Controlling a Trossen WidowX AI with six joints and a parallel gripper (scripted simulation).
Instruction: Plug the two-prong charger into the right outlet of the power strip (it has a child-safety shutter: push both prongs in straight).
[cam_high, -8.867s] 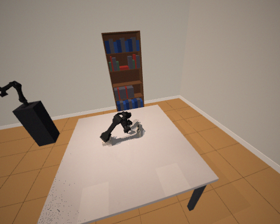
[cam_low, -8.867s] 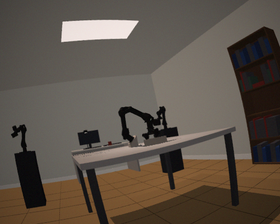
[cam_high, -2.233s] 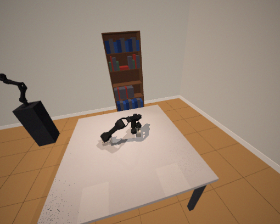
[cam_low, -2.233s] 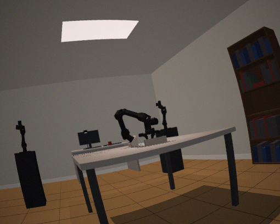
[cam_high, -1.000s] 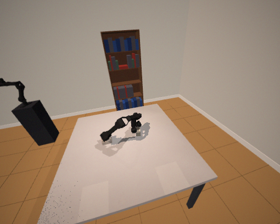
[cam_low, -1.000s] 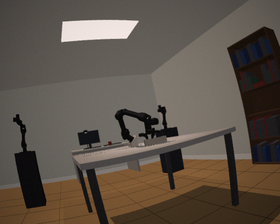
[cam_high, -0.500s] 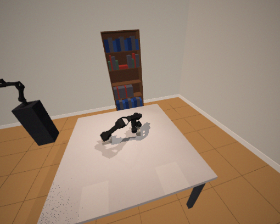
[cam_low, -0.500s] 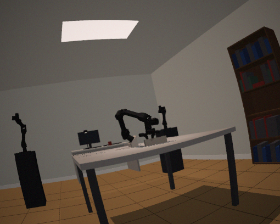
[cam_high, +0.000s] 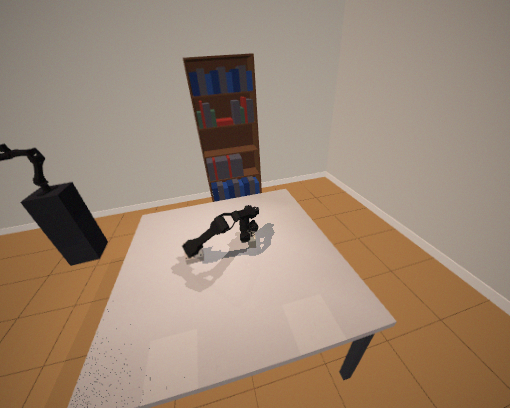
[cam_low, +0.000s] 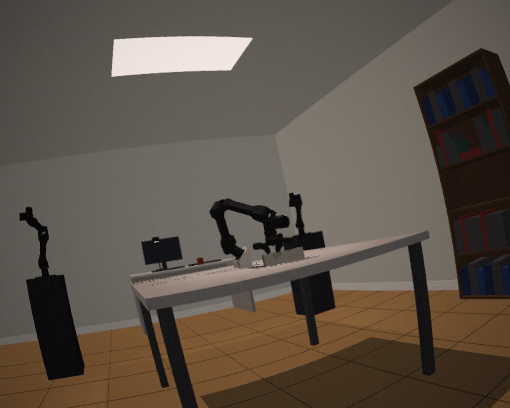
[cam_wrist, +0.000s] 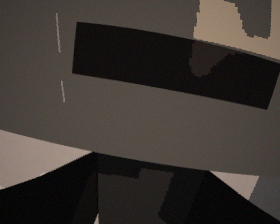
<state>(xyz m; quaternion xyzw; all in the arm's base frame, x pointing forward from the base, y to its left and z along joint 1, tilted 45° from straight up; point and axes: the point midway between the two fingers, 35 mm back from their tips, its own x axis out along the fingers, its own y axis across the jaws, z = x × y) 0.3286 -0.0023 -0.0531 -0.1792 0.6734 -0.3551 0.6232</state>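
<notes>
My gripper tip is 2 cm short of the two-prong charger and 1 cm below it.
</notes>
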